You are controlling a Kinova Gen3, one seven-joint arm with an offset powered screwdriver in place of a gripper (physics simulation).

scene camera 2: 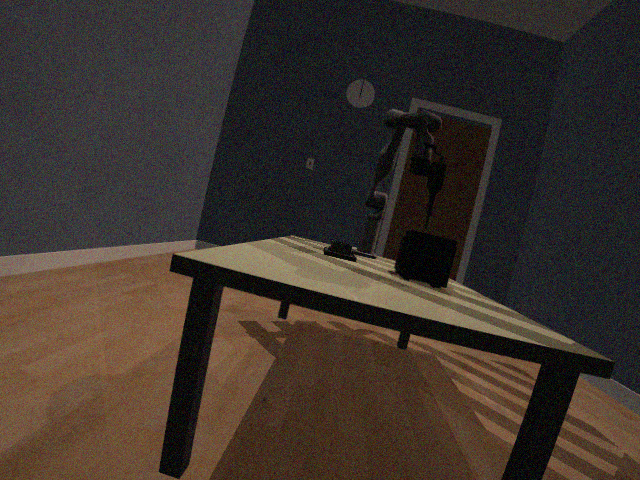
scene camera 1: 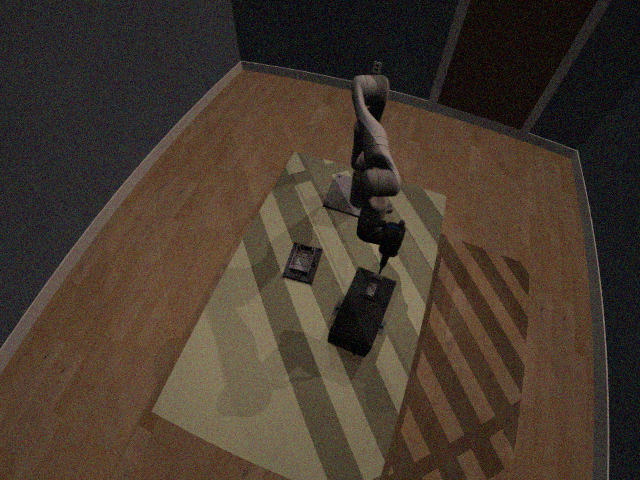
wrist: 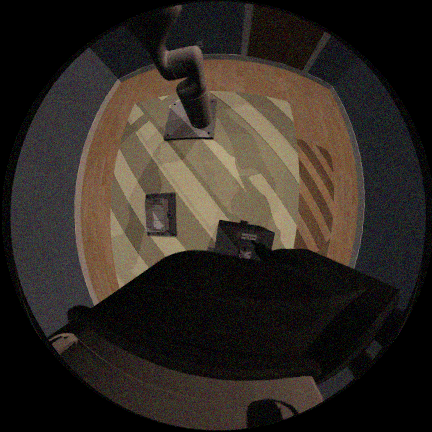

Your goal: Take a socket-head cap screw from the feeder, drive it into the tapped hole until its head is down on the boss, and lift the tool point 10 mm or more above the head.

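Observation:
The feeder, a black box (scene camera 1: 361, 315) (scene camera 2: 426, 260) (wrist: 230, 236), stands on the table, with a small light-coloured part near one end of its top. My screwdriver's tool point (scene camera 1: 381, 271) (scene camera 2: 427, 227) (wrist: 255, 243) points down at that end of the feeder, at or slightly above its top. Contact cannot be made out. Whether a screw sits on the bit is too small and dark to tell. A dark plate with a pale raised housing (scene camera 1: 302, 261) (scene camera 2: 340, 249) (wrist: 160, 215) lies apart from the feeder. Its boss and tapped hole cannot be made out.
The table (scene camera 1: 232, 356) (scene camera 2: 320, 299) (wrist: 260, 200) carries striped light and shadow. The arm's grey base plate (scene camera 1: 338, 195) (wrist: 175, 129) is fixed behind the feeder and the housing. The dark tool body (wrist: 225, 310) covers the lower part of the wrist view.

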